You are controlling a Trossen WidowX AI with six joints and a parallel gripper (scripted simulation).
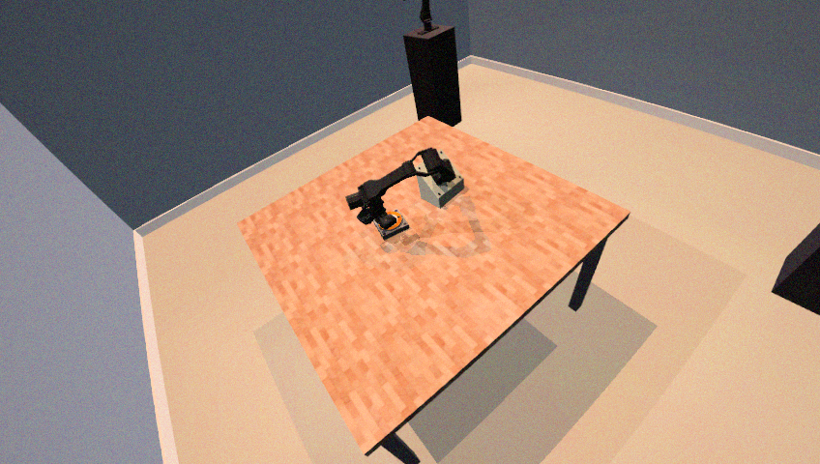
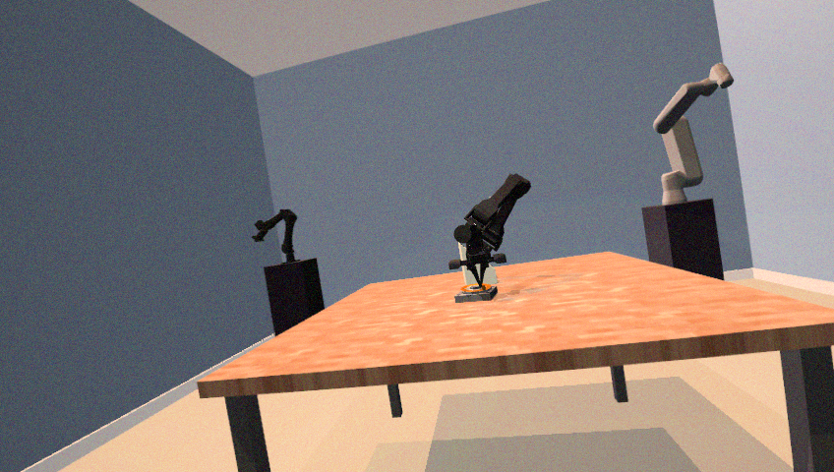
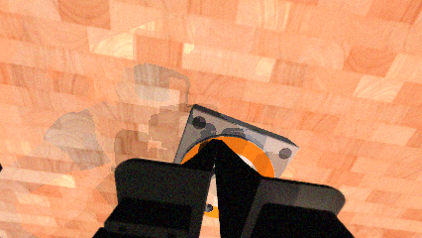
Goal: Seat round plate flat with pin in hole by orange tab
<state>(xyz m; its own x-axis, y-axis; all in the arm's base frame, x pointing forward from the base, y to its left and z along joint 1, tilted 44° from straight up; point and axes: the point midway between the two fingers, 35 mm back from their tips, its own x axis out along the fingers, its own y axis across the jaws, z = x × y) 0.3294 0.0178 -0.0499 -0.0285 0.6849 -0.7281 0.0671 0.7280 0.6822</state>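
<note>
My gripper tip is now 50 mm past the square grey base, 20 mm to the left of it and 20 mm above it.
</note>
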